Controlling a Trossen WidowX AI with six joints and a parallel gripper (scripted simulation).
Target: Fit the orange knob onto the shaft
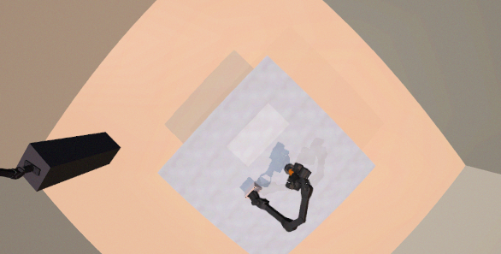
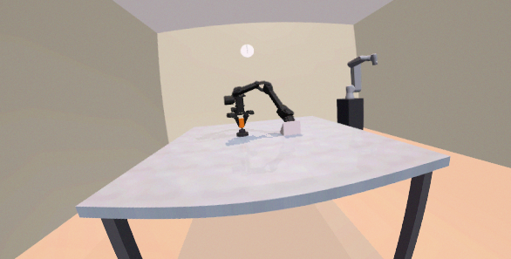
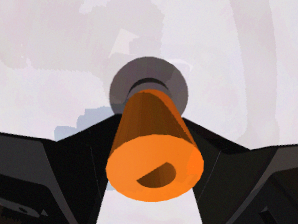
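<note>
The orange knob is 2 cm above my gripper tip. The rest, counted from my gripper tip: round dark pedestal: 4 cm below.
</note>
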